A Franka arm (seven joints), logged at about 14 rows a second.
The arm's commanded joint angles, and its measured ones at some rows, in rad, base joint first. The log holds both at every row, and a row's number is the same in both.
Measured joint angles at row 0:
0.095 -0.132 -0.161 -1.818 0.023 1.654 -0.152
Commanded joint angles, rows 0 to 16:
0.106 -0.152 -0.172 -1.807 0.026 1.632 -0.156
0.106 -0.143 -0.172 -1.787 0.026 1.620 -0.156
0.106 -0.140 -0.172 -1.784 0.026 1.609 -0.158
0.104 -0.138 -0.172 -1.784 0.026 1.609 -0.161
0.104 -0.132 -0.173 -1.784 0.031 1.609 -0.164
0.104 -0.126 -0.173 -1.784 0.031 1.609 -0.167
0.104 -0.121 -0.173 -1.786 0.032 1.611 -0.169
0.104 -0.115 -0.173 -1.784 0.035 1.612 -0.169
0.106 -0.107 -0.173 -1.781 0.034 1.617 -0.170
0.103 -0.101 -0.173 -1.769 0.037 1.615 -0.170
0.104 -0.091 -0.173 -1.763 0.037 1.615 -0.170
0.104 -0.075 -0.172 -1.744 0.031 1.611 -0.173
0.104 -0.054 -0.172 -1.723 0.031 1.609 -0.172
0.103 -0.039 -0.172 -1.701 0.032 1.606 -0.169
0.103 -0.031 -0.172 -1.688 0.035 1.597 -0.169
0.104 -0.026 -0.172 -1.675 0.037 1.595 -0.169
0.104 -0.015 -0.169 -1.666 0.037 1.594 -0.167
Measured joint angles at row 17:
0.097 -0.052 -0.163 -1.728 0.023 1.627 -0.152
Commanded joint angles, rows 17 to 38:
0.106 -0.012 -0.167 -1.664 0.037 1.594 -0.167
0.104 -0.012 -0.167 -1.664 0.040 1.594 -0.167
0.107 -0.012 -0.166 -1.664 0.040 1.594 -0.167
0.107 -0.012 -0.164 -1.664 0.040 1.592 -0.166
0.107 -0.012 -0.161 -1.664 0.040 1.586 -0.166
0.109 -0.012 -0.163 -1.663 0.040 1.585 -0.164
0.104 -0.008 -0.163 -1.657 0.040 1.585 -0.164
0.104 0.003 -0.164 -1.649 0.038 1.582 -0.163
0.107 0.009 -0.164 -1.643 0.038 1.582 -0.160
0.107 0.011 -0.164 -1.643 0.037 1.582 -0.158
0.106 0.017 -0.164 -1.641 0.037 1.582 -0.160
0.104 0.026 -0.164 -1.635 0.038 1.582 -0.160
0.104 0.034 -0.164 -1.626 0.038 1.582 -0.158
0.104 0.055 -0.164 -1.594 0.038 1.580 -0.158
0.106 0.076 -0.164 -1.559 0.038 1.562 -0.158
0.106 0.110 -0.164 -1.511 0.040 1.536 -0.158
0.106 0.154 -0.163 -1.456 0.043 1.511 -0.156
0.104 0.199 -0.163 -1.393 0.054 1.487 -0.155
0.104 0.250 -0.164 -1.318 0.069 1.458 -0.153
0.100 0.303 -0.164 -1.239 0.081 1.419 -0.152
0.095 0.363 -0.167 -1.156 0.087 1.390 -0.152
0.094 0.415 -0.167 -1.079 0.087 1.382 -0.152
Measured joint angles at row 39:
0.100 0.256 -0.157 -1.316 0.055 1.462 -0.152
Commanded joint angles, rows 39 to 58:
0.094 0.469 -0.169 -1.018 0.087 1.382 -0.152
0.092 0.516 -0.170 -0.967 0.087 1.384 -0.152
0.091 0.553 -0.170 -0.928 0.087 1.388 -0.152
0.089 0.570 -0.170 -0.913 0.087 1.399 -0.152
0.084 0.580 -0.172 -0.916 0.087 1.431 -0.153
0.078 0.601 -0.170 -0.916 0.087 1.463 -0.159
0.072 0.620 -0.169 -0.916 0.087 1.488 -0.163
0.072 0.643 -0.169 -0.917 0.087 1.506 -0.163
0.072 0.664 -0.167 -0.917 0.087 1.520 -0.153
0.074 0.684 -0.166 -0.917 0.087 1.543 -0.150
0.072 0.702 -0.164 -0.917 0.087 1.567 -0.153
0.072 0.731 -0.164 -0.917 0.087 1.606 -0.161
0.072 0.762 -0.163 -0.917 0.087 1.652 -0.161
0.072 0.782 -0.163 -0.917 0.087 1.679 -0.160
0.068 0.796 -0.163 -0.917 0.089 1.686 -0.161
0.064 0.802 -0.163 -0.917 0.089 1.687 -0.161
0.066 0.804 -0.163 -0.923 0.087 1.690 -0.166
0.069 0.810 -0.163 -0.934 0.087 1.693 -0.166
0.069 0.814 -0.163 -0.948 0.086 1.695 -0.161
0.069 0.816 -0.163 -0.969 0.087 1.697 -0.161
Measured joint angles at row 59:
0.072 0.803 -0.160 -0.968 0.061 1.698 -0.152
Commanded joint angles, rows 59 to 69:
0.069 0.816 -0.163 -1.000 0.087 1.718 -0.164
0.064 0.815 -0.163 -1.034 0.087 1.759 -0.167
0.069 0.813 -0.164 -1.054 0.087 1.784 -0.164
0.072 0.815 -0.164 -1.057 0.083 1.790 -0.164
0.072 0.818 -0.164 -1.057 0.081 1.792 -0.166
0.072 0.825 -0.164 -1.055 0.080 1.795 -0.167
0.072 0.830 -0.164 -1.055 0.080 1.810 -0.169
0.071 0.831 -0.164 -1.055 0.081 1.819 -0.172
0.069 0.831 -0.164 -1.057 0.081 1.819 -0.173
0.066 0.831 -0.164 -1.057 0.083 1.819 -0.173
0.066 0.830 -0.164 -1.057 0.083 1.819 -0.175
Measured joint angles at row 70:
0.068 0.835 -0.160 -1.050 0.061 1.805 -0.152
